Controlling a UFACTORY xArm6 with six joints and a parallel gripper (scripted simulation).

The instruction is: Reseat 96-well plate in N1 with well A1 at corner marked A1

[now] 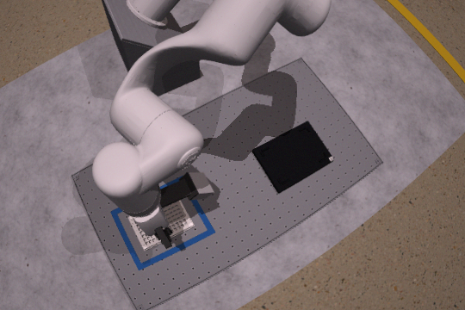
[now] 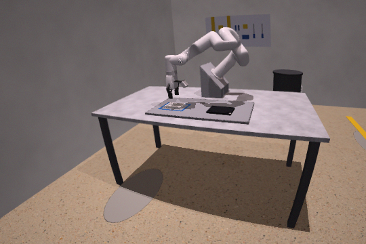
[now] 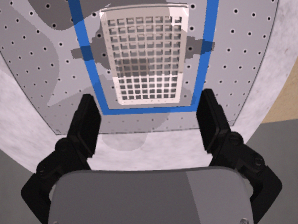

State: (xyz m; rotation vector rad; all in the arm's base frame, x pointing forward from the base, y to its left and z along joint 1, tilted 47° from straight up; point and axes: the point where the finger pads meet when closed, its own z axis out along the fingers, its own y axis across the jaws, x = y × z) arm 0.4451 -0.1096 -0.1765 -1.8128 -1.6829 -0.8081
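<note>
Now: hand 8 cm above the white 96-well plate. The rest, counted from my hand: white A1 mark (8 cm ahead, 42 cm to the left, 7 cm below); black plate nest N1 (2 cm ahead, 35 cm to the left, 8 cm below).
</note>
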